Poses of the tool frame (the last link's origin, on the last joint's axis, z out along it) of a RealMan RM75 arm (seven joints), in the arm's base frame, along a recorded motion.
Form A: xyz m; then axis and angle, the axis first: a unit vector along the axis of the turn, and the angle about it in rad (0 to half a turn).
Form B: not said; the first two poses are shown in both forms.
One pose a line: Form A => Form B
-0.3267, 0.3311, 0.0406, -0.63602, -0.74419, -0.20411, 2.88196 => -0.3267, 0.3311, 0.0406, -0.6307, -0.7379, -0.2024, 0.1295
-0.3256, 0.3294, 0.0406, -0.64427, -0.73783, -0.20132, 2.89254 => -0.3256, 0.3294, 0.0406, -0.6393, -0.7321, -0.1998, 0.1242
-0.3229, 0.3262, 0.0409, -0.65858, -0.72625, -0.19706, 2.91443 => -0.3229, 0.3262, 0.0409, -0.6543, -0.7216, -0.1958, 0.1133
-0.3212, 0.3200, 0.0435, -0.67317, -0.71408, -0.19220, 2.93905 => -0.3212, 0.3200, 0.0435, -0.6697, -0.7104, -0.1912, 0.1011
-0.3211, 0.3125, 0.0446, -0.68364, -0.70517, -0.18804, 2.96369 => -0.3211, 0.3125, 0.0446, -0.6809, -0.7024, -0.1873, 0.0888
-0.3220, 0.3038, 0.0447, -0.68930, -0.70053, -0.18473, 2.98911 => -0.3220, 0.3038, 0.0447, -0.6873, -0.6985, -0.1842, 0.0762
